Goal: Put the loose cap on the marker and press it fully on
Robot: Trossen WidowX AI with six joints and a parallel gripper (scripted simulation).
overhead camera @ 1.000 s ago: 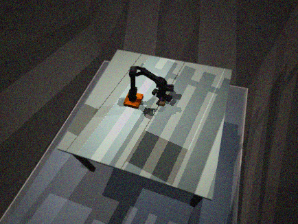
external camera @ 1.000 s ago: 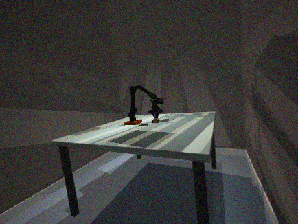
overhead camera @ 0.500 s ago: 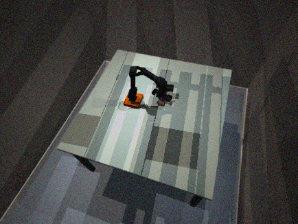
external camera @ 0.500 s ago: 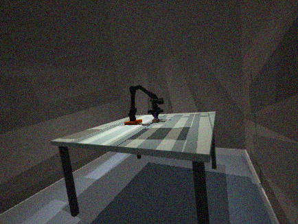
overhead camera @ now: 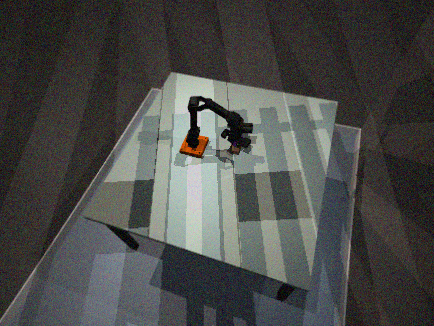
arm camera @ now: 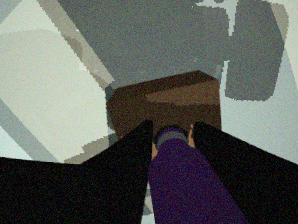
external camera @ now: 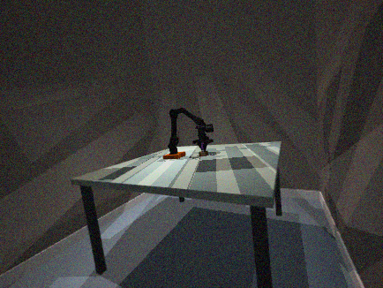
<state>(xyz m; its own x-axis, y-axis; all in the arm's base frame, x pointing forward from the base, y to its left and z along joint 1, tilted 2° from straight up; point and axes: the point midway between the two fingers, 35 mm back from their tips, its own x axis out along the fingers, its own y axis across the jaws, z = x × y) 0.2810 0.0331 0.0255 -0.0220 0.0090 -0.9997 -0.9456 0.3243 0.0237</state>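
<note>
Right now the marker cap is 50 mm above my gripper tip and 10 mm to the right of it. The rest, counted from my gripper tip: holder block: 20 mm below, 10 mm to the right.
</note>
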